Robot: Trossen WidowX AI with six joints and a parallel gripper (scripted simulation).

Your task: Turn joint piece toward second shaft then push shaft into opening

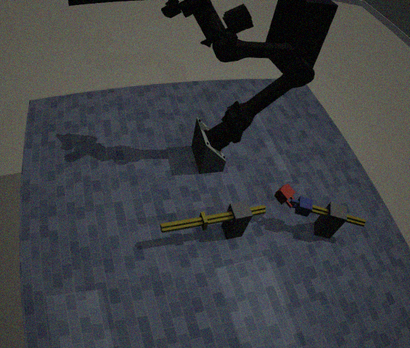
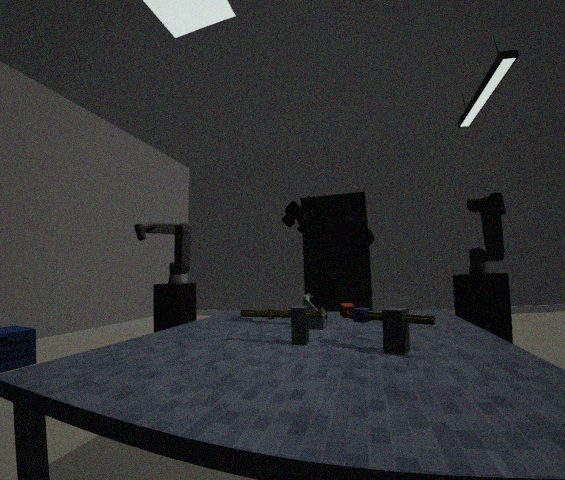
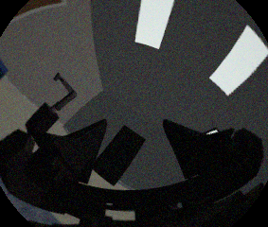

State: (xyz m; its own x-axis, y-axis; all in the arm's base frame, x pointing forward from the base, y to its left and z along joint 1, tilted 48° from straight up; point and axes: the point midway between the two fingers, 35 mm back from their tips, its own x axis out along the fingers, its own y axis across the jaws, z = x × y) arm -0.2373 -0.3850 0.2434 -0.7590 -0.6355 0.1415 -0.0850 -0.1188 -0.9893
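Right now my gripper tip is 50 cm above the red joint piece, 45 cm short of it and 23 cm to the right of it.
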